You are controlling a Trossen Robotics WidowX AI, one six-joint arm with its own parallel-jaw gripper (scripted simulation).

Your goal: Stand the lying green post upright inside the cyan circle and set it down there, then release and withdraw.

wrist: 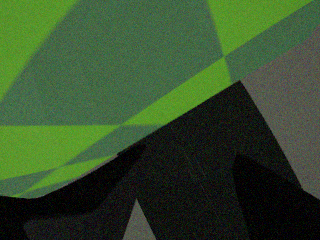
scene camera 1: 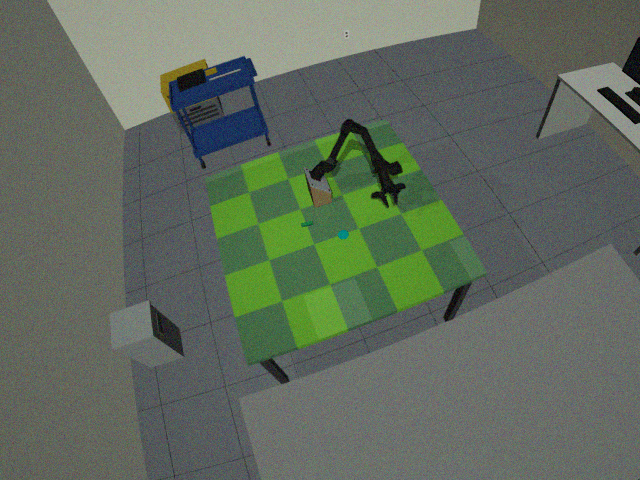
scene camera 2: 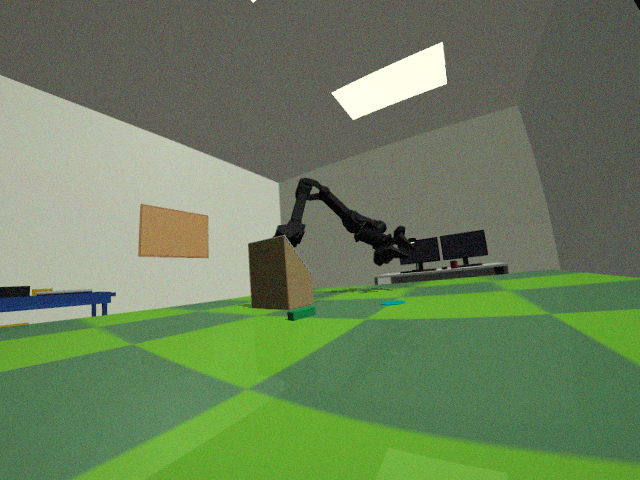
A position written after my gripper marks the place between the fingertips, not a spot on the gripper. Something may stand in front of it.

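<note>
Scene camera 2 shows my gripper (scene camera 2: 412, 253); the wrist view shows my gripper (wrist: 190, 157).
</note>
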